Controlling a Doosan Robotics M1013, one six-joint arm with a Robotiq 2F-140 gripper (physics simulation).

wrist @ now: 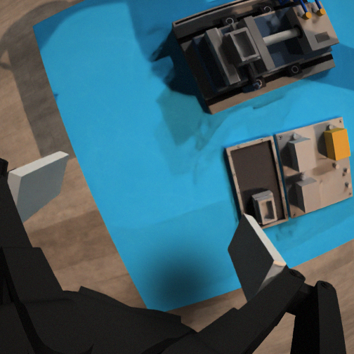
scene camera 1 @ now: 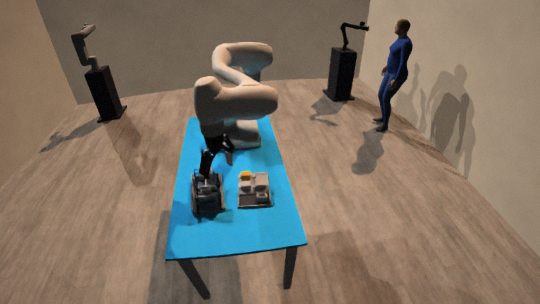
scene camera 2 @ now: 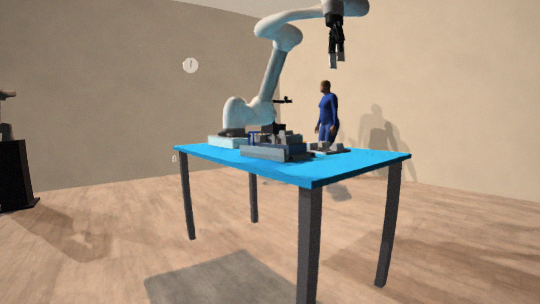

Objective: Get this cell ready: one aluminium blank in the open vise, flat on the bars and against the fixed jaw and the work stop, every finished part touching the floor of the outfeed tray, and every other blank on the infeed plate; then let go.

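Frame: origin at the arm's base, x left, y back, z up, level; metres.
Seen in the pictures: gripper, between the fingertips: (scene camera 1: 220, 173) (scene camera 2: 336, 65); arm's base, origin of its link: (scene camera 1: 226, 126) (scene camera 2: 233, 136).
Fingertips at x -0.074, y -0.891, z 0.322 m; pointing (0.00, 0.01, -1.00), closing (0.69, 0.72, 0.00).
Observation:
Offsets run from my fingertips to a thing's top centre. Level surfaces: height alone.
My gripper (scene camera 1: 217, 161) (scene camera 2: 337, 57) (wrist: 149, 204) is open and empty, high above the table. The vise {dx -0.110, dy +0.259, dz -0.283 m} (scene camera 1: 207, 199) (scene camera 2: 272, 151) (wrist: 320, 35) holds a grey part (wrist: 243, 44) with a square pocket between its jaws; its seating on the bars and against the stop cannot be made out. The outfeed tray (wrist: 234, 182) has one pocketed grey part {dx +0.202, dy +0.139, dz -0.341 m} (scene camera 1: 262, 197) (wrist: 265, 207) at its near end in the wrist view. Two solid grey blanks (wrist: 301, 154) (wrist: 308, 194) and an orange-yellow block {dx +0.140, dy +0.341, dz -0.338 m} (scene camera 1: 245, 175) (wrist: 337, 143) are on the infeed plate (wrist: 325, 175).
The blue table {dz -0.382 m} (scene camera 1: 235, 235) (scene camera 2: 370, 162) (wrist: 125, 150) carries the arm's base (scene camera 2: 227, 141), the vise, plate and tray. Blue bent pieces (wrist: 304, 7) with yellow ends stand on the vise. A person (scene camera 1: 396, 65) (scene camera 2: 327, 112) and two pedestals (scene camera 1: 104, 92) (scene camera 1: 342, 72) with small arms stand beyond the table.

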